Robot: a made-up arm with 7 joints.
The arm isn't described. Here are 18 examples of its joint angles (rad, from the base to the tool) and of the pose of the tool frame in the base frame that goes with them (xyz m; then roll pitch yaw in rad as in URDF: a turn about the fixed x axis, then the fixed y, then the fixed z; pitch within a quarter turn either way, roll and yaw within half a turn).
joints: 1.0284 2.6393 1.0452 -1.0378 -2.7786 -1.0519 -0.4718
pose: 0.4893 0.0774 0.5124 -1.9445 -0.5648 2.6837
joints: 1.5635 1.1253 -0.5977 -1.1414 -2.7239 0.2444 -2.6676
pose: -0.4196 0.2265 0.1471 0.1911 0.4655 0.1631
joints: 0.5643 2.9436 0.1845 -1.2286 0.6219 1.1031 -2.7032
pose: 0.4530 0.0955 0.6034 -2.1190 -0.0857 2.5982
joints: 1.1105 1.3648 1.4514 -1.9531 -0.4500 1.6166 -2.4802
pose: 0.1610 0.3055 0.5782 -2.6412 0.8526 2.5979
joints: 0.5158 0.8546 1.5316 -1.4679 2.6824 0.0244 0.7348
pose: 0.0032 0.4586 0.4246 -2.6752 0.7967 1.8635
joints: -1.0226 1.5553 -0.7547 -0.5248 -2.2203 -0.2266 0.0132
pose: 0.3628 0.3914 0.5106 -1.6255 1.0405 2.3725
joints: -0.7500 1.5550 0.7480 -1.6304 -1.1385 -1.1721 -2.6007
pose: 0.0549 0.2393 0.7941 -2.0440 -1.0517 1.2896
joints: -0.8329 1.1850 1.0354 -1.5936 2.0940 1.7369 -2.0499
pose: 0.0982 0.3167 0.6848 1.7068 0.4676 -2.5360
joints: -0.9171 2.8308 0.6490 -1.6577 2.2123 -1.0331 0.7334
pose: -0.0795 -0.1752 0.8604 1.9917 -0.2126 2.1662
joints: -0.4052 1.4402 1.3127 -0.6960 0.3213 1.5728 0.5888
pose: 0.0064 0.5340 0.4742 -0.6992 -0.2596 2.0194
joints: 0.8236 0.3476 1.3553 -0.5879 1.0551 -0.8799 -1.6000
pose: -0.4146 0.2612 0.0458 2.0055 -0.0484 0.6754
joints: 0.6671 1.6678 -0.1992 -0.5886 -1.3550 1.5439 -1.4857
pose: 0.0644 0.5534 0.3382 -2.7290 -0.5241 2.6202
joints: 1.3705 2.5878 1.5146 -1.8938 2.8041 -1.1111 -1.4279
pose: 0.3809 -0.1090 0.3937 2.4517 -0.9551 -2.4339
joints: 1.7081 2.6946 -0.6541 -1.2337 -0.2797 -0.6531 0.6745
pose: 0.1435 0.4995 0.1926 -1.1075 0.3984 -1.9042
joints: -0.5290 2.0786 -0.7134 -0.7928 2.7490 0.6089 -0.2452
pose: 0.1838 0.4854 0.5317 -1.1108 -1.0444 1.6156
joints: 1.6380 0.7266 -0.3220 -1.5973 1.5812 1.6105 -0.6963
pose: -0.4195 0.0844 0.0697 -1.6776 1.0317 -0.4090
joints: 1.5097 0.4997 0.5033 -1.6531 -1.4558 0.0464 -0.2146
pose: -0.1994 0.3289 0.1754 -0.0366 0.9060 -1.8816
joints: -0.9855 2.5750 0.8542 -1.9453 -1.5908 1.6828 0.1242
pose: -0.1680 -0.1888 0.6631 -1.0093 -0.2543 -1.5373
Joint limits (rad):
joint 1: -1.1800..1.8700
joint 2: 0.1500..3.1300
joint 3: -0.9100..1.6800
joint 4: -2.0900..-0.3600
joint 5: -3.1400..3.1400
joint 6: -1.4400..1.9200
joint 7: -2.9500..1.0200
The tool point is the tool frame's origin. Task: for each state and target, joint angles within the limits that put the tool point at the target. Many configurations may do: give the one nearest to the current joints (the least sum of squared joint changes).
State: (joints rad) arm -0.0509 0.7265 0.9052 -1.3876 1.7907 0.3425 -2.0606
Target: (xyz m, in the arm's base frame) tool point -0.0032 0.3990 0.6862
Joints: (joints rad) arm -0.3177 1.4602 1.4545 -1.3197 1.7557 0.3309 -1.9963
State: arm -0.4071 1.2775 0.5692 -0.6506 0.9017 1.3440 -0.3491
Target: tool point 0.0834 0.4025 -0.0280
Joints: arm -0.0637 0.7084 0.5375 -0.4496 0.9341 1.3154 -0.4387
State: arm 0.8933 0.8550 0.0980 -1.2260 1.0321 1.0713 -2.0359
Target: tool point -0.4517 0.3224 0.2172
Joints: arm 1.5263 0.8573 0.1374 -0.8864 1.0106 1.0760 -2.0515
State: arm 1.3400 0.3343 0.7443 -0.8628 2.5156 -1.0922 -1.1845
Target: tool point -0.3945 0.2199 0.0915
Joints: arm 1.3764 0.2131 0.6888 -1.2132 2.5801 -1.1105 -1.2128
